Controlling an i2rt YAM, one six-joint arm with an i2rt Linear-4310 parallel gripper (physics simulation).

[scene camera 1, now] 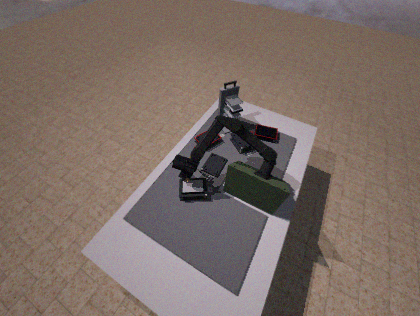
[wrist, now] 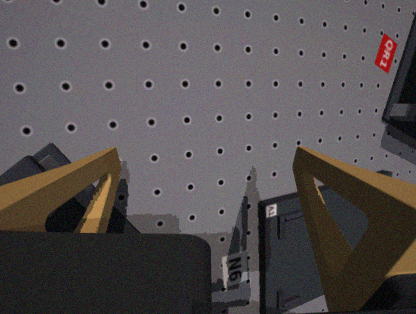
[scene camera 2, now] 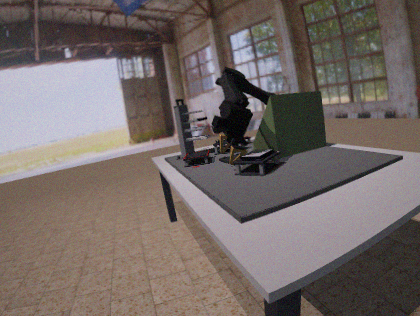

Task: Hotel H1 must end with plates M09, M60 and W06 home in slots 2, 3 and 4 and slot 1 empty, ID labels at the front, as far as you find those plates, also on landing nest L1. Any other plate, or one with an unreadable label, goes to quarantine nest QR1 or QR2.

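Places are measured from the arm's base along level axes (x ahead, y left, z up), in metres.
Pixels of known places: gripper, fingertip midpoint: (wrist: 206, 156) (scene camera 2: 226, 158); arm's base, origin of the base link: (scene camera 1: 263, 175) (scene camera 2: 289, 118).
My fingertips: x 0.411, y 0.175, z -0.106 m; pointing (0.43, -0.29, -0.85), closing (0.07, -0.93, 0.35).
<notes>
For each thing: its top centre in the pictures, then the offset to it from my fingertips. "*": a spot on its surface instead.
- dark raised nest, surface spot: (scene camera 2: 242, 161) * dy +0.111, dx -0.028, dz +0.000 m
- white-topped plate, middle of its top: (scene camera 2: 257, 152) (scene camera 1: 192, 185) dy +0.078, dx -0.102, dz +0.014 m
- light plate, surface spot: (scene camera 1: 233, 103) * dy -0.502, dx +0.001, dz +0.205 m
- QR1 label, surface spot: (wrist: 386, 53) * dy -0.204, dx +0.096, dz -0.050 m
- N6 label, surface spot: (wrist: 234, 270) * dy -0.053, dx -0.112, dz -0.050 m
My gripper (scene camera 1: 187, 178) (scene camera 2: 228, 154) (wrist: 206, 156) is open, with nothing between its yellow fingers. It is low beside a dark raised nest (scene camera 1: 186, 198) (scene camera 2: 242, 161) that bears a white-topped plate (scene camera 1: 194, 187) (scene camera 2: 256, 154); no ID shows on the plate. Hotel H1 (scene camera 1: 222, 101) (scene camera 2: 184, 132) stands at the far end with several shelves, at least one light plate (scene camera 1: 233, 103) among them; its labels are unreadable. In the wrist view, a QR1 label (wrist: 386, 53) lies beside a dark nest (wrist: 399, 82) at the right. L1 cannot be told.
A dark nest (scene camera 1: 215, 164) (wrist: 280, 250) marked A1 is near the right finger, beside an N6 label (wrist: 234, 270). Two red-rimmed nests (scene camera 1: 202, 135) (scene camera 1: 266, 138) and another dark nest (scene camera 1: 242, 145) stand farther back. A green block (scene camera 1: 255, 187) (scene camera 2: 300, 122) is by the arm's base.
</notes>
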